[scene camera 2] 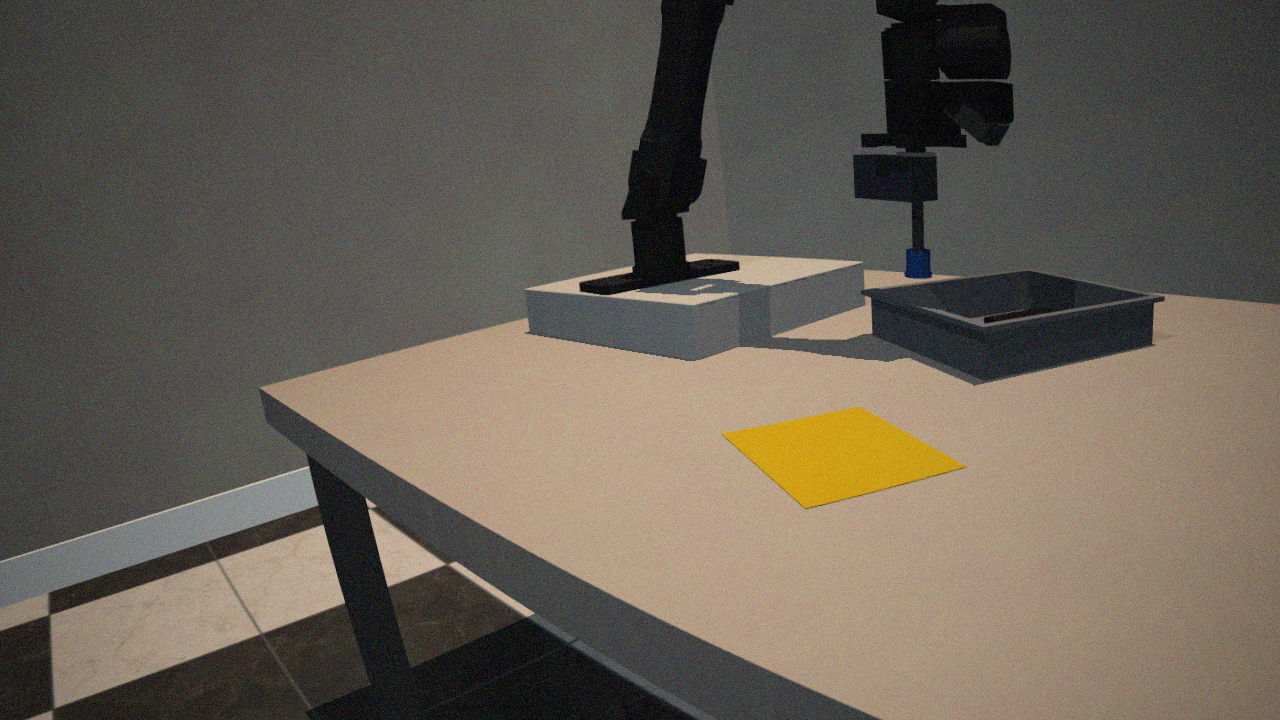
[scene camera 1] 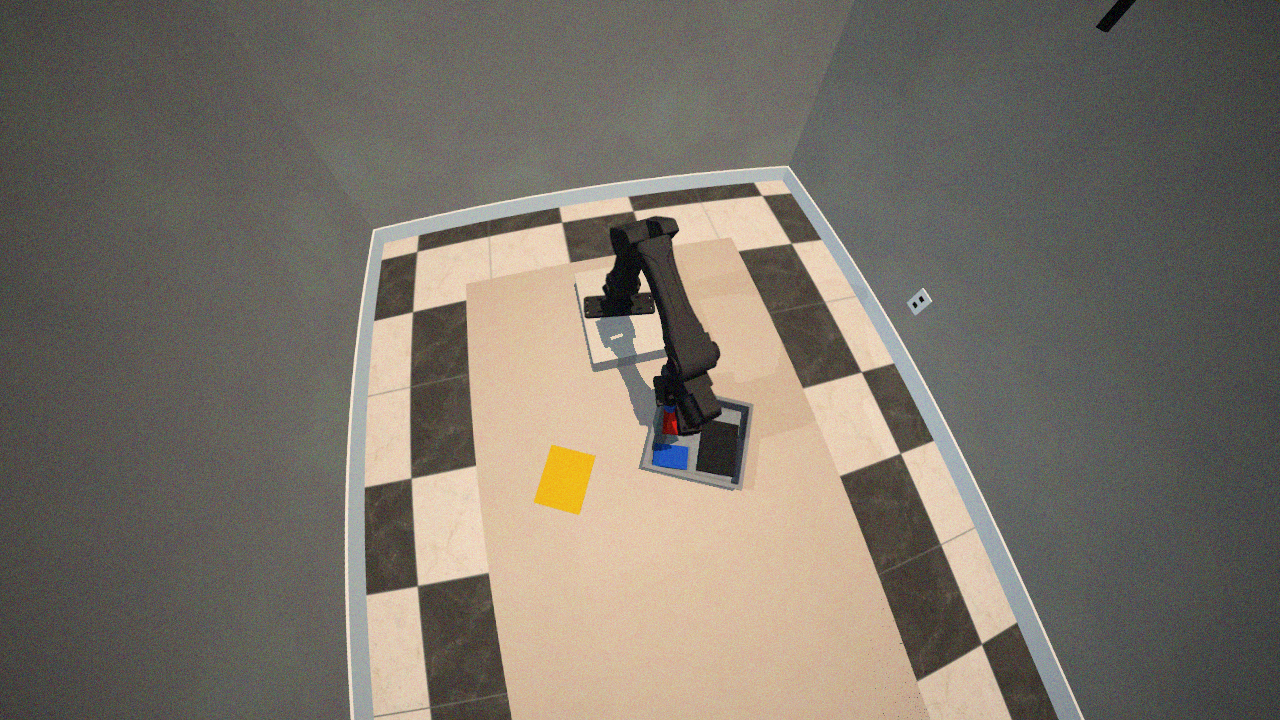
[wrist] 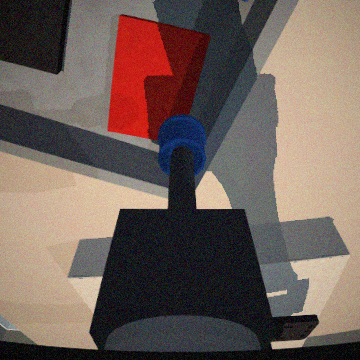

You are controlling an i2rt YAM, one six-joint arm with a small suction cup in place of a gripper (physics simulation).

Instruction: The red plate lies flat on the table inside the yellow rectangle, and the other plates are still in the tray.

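The red plate lies in the grey tray, near the tray corner closest to the arm's base. Its right part is in shadow in the wrist view. The blue plate and the black plate also lie in the tray. The yellow rectangle lies flat on the table with no plate on it. My blue suction cup is open and holds nothing. It hangs above the level of the tray rim, near that same corner.
The arm's base stands on a white block behind the tray. The tray has raised walls. The table has its edge at the lower left in scene camera 2. The arm's shadow falls across the block and the tray corner.
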